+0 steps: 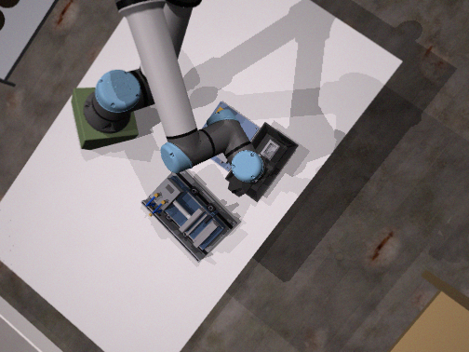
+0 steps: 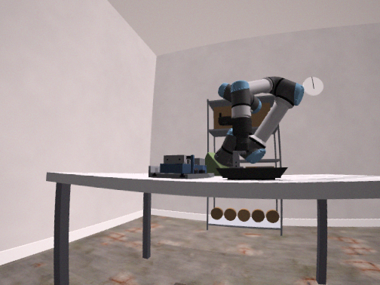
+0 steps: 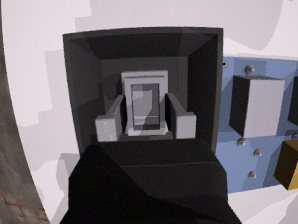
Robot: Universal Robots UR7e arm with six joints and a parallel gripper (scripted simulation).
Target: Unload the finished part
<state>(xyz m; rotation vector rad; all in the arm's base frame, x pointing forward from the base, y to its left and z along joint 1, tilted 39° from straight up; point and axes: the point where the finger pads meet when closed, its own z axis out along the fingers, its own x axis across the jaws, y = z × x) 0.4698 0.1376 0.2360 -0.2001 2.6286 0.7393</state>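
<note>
My hand is 12 cm past the grey block, 2 cm to the left of it and 3 cm above it. Also, from my hand: blue fixture plate (17 cm behind, 1 cm to the left, 5 cm below); brass block (23 cm behind, 4 cm to the left, 3 cm below); blue vise (4 cm behind, 26 cm to the right, 2 cm below).
</note>
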